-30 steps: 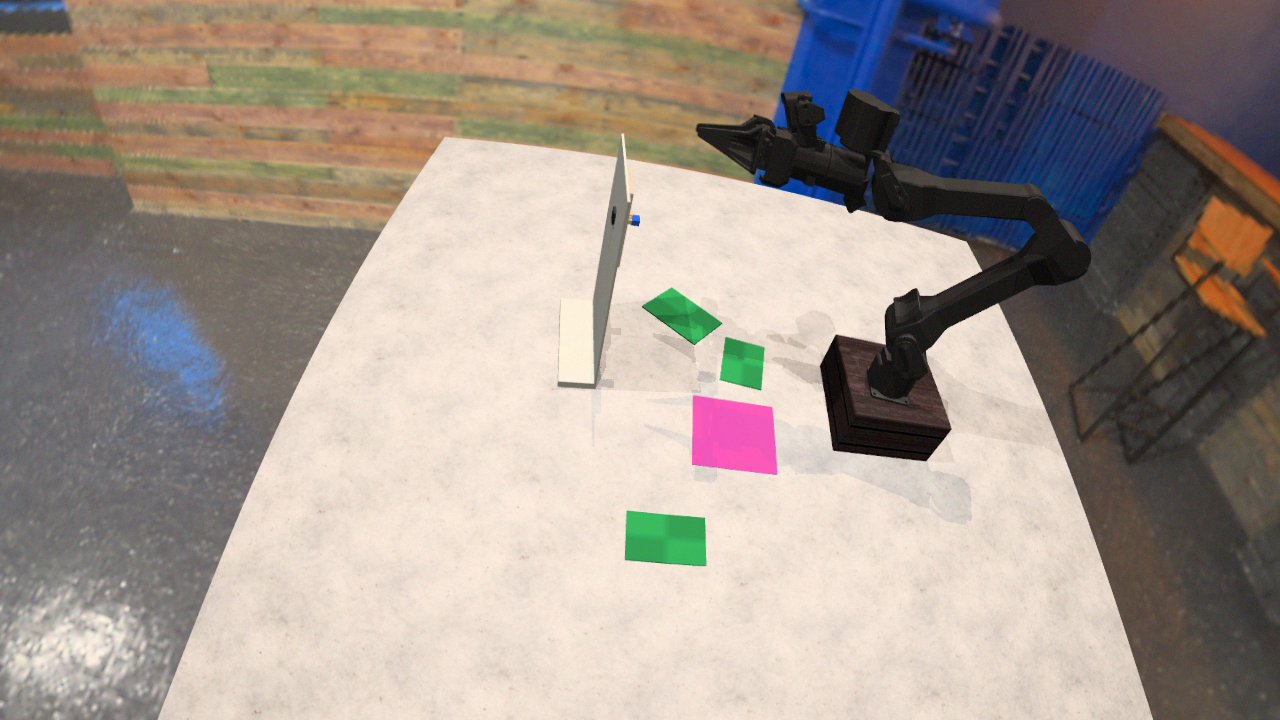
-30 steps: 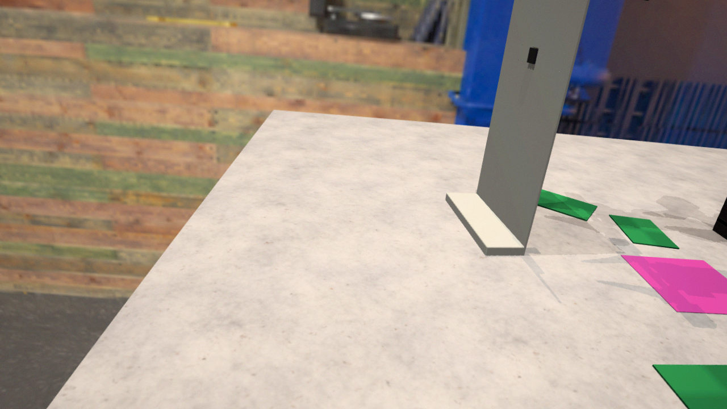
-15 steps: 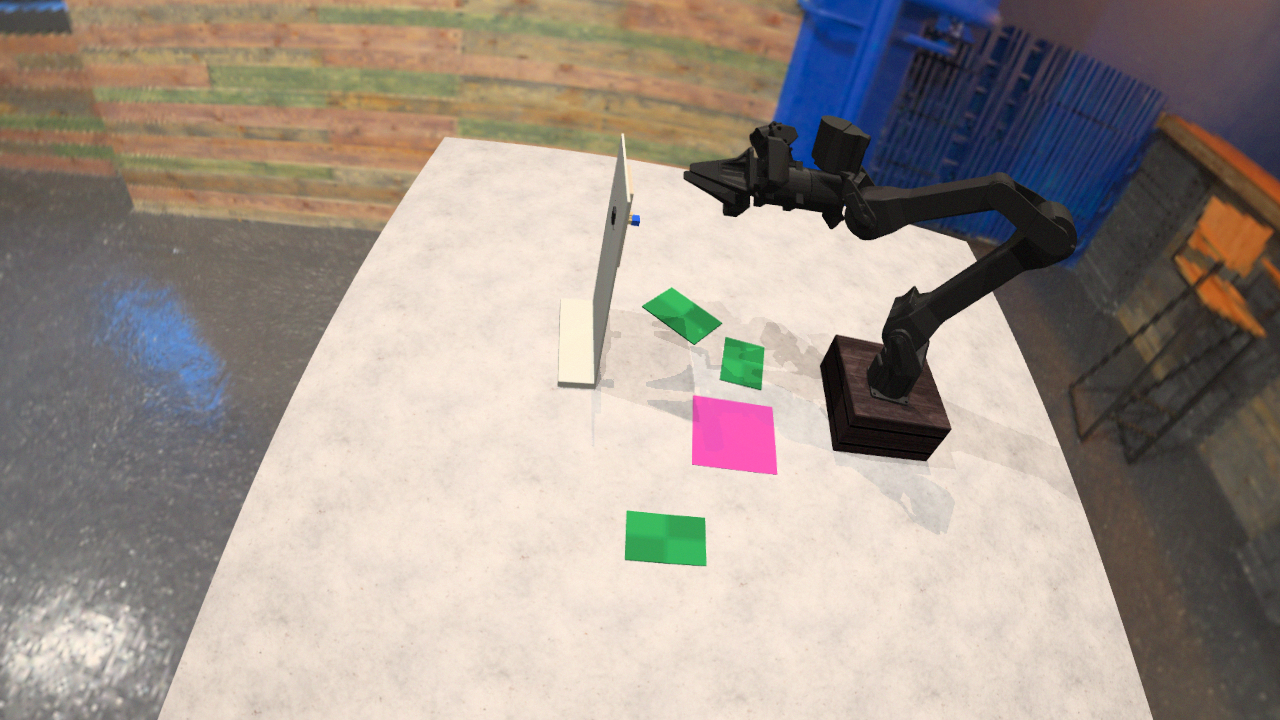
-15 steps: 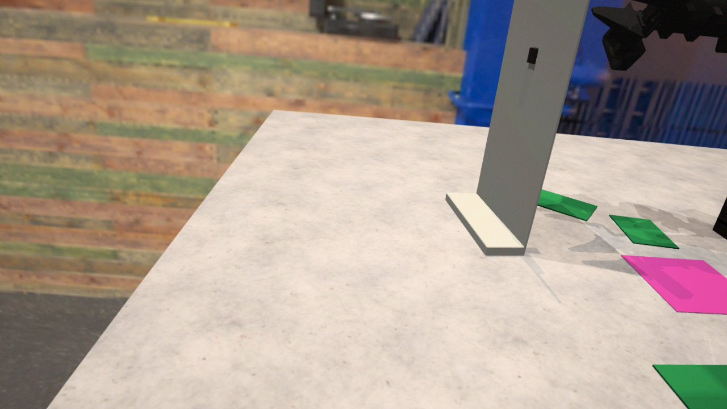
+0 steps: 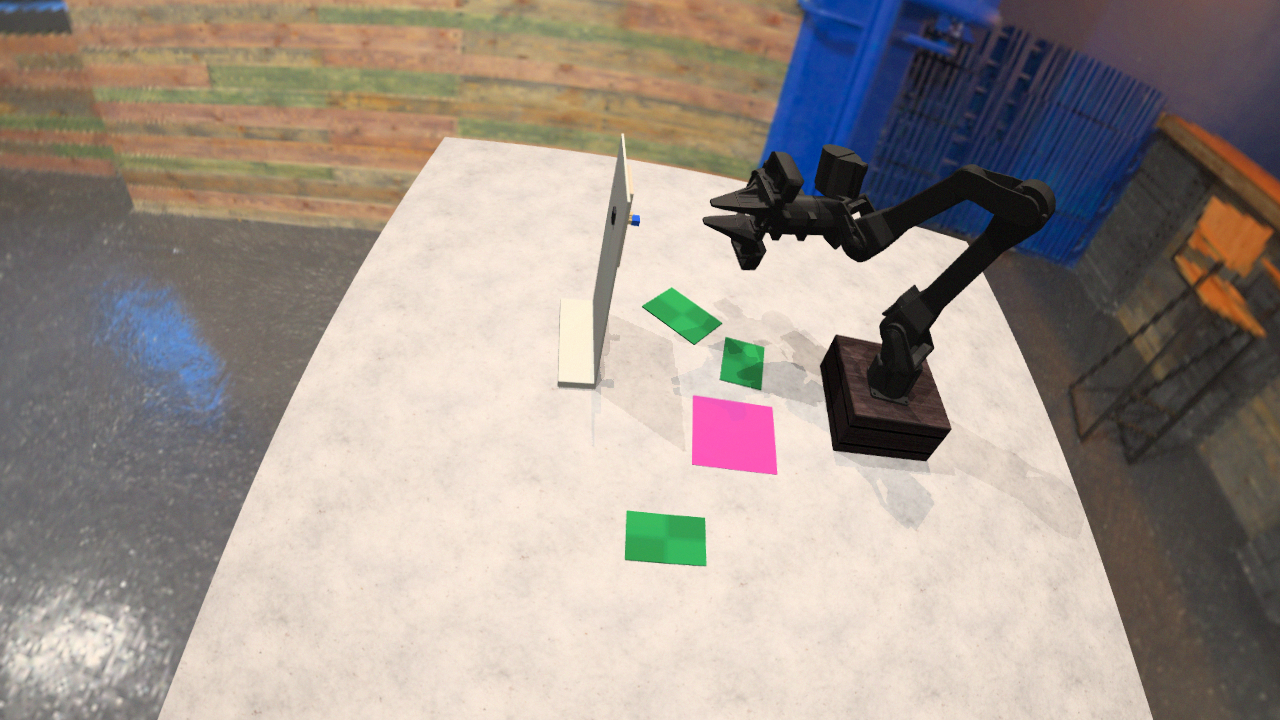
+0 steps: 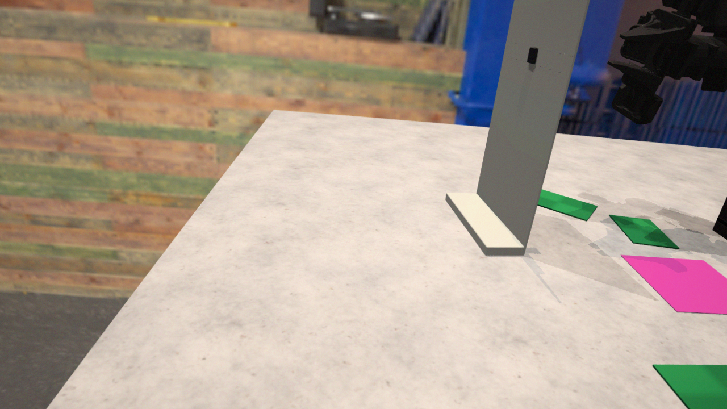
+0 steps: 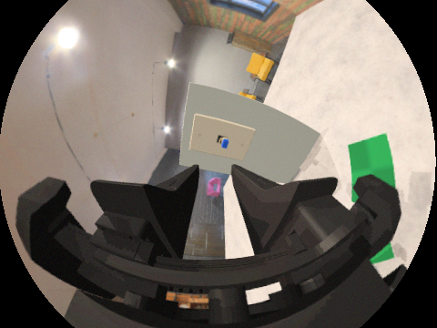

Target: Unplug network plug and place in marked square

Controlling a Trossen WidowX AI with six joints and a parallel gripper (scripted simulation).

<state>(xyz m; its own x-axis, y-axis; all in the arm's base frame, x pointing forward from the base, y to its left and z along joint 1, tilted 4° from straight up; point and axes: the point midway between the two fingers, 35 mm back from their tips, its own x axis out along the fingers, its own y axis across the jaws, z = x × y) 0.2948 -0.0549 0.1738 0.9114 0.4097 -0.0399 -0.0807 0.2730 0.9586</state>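
The network plug lies 10 cm ahead of my gripper tip, 3 cm to the left of it and 2 cm below it. From my gripper tip the other things lie so: upright cream panel 12 cm ahead, 4 cm to the left, 11 cm below; then magenta marked square 11 cm behind, 14 cm to the left, 25 cm below.
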